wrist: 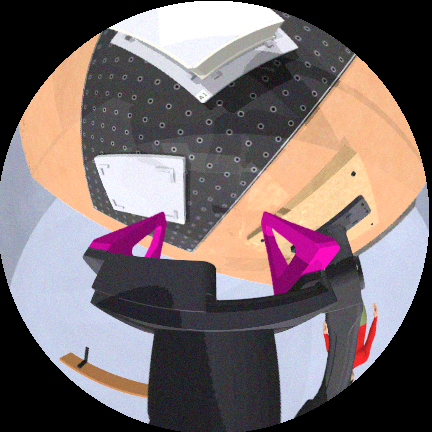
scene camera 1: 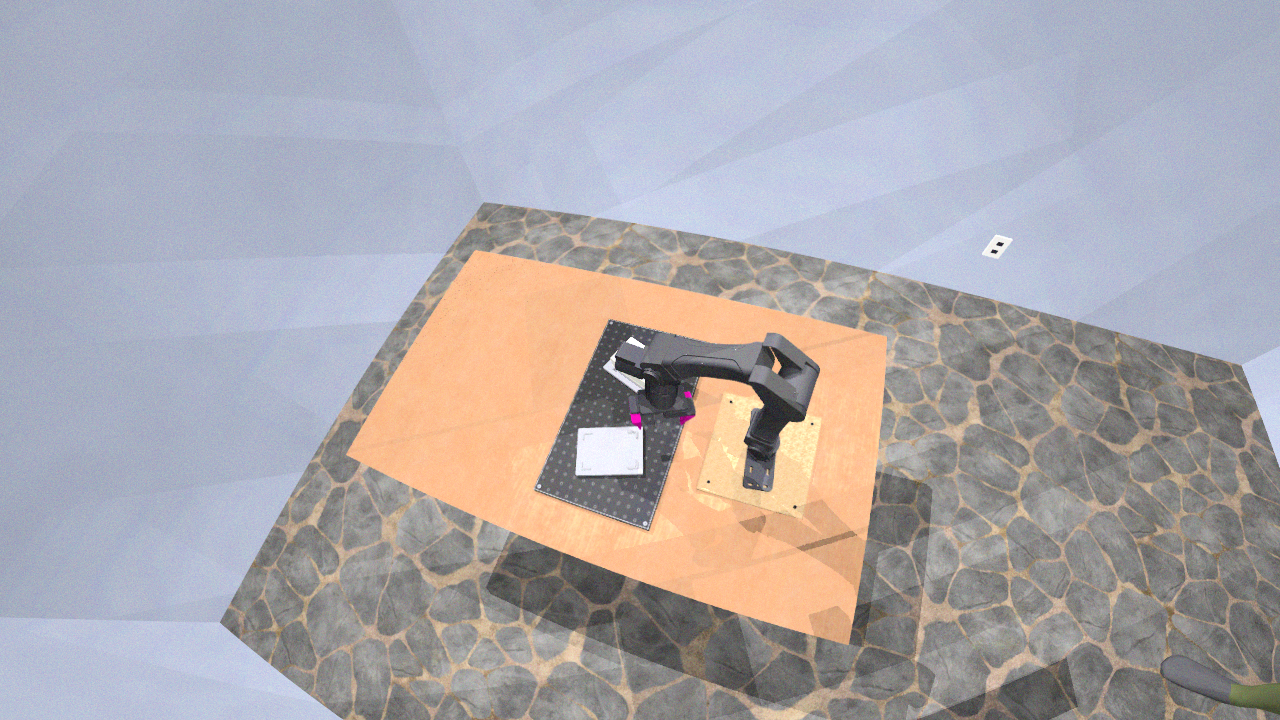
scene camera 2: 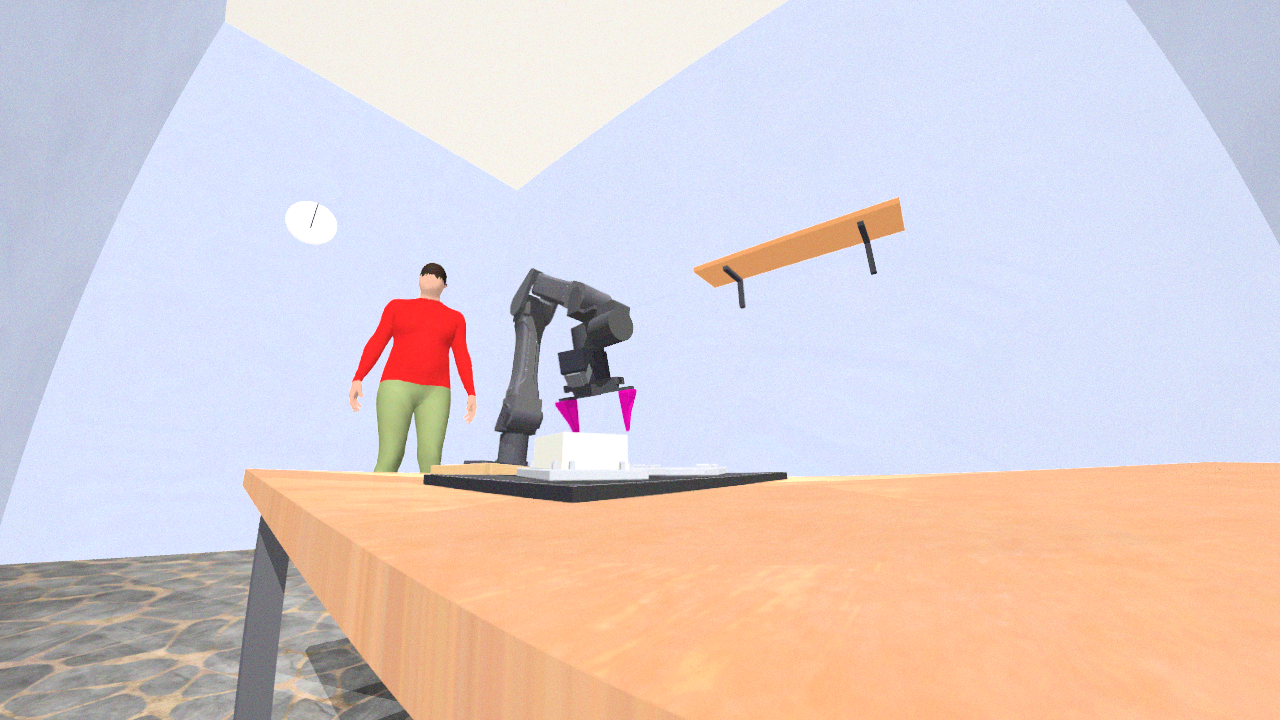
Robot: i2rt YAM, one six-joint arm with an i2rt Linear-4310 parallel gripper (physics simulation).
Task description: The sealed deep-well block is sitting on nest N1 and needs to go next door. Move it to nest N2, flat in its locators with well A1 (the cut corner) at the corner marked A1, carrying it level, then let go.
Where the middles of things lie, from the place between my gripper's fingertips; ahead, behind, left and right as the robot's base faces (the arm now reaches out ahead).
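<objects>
The white nest plate (scene camera 1: 600, 451) is 6 cm to the left of my hand, 12 cm ahead of it and 6 cm below it. Going by their middles, the plate is the nearest to my hand of the things named here. As for the white block (scene camera 2: 590, 451), I see it 9 cm ahead of my hand, 18 cm to the right of it and 4 cm below it.
</objects>
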